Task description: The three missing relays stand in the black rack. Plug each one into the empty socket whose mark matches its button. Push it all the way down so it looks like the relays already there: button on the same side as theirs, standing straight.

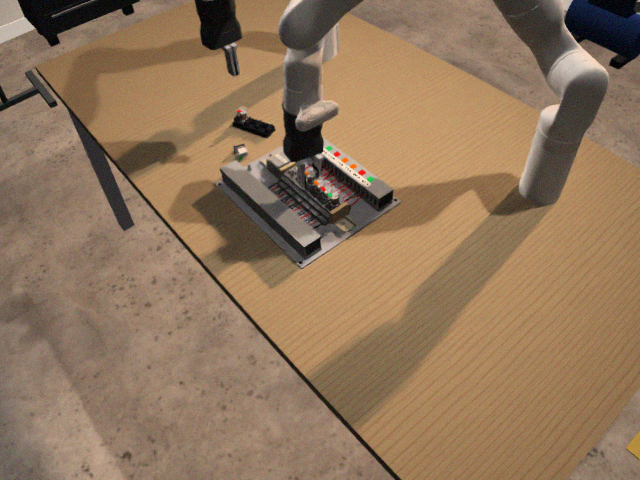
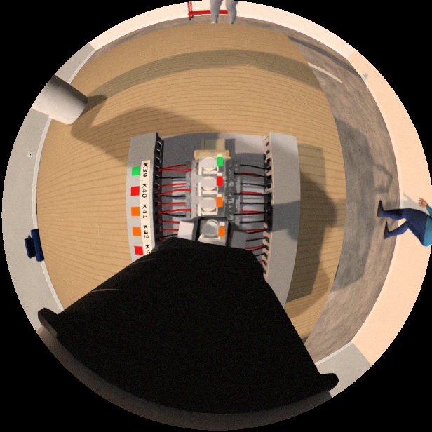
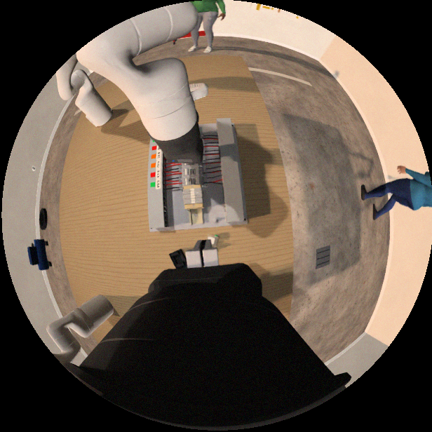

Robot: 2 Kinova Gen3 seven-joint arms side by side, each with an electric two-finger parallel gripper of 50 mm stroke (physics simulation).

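Pixels of known places: left gripper, between the fingertips: (image 1: pixel 309 182); right gripper, between the fingertips: (image 1: pixel 234 73); left arm's base, origin of its link: (image 1: pixel 539 190).
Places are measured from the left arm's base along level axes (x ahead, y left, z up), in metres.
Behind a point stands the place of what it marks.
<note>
My left gripper (image 1: pixel 310 171) {y -0.363, x 0.350, z 0.048 m} (image 2: pixel 214 227) is shut on a relay with an orange button (image 2: pixel 212 229), over the socket row near the K42 mark. The button is on the same side as on the installed green, red and orange relays (image 2: pixel 208 184). The held relay appears higher than them; its lower end is hidden. A red-button relay (image 1: pixel 241 115) {y -0.661, x 0.279, z 0.041 m} stands in the black rack (image 1: pixel 254 127) {y -0.627, x 0.271, z 0.016 m} (image 3: pixel 177 259). A green-button relay (image 1: pixel 240 149) {y -0.584, x 0.353, z 0.021 m} (image 3: pixel 213 239) lies on the table between rack and panel. My right gripper (image 1: pixel 234 73) {y -0.564, x 0.347, z 0.230 m} (image 3: pixel 204 248) is shut and empty, high above the table.
Grey wire ducts (image 1: pixel 268 206) {y -0.381, x 0.451, z 0.043 m} (image 2: pixel 284 200) run along both sides of the panel; one carries coloured marks. Beige end clamps (image 1: pixel 339 210) {y -0.267, x 0.363, z 0.038 m} (image 3: pixel 193 196) close the socket row. My left arm (image 3: pixel 172 100) reaches over the panel. A white arm base (image 1: pixel 542 170) {y 0.004, x 0.046, z 0.092 m} stands on the table.
</note>
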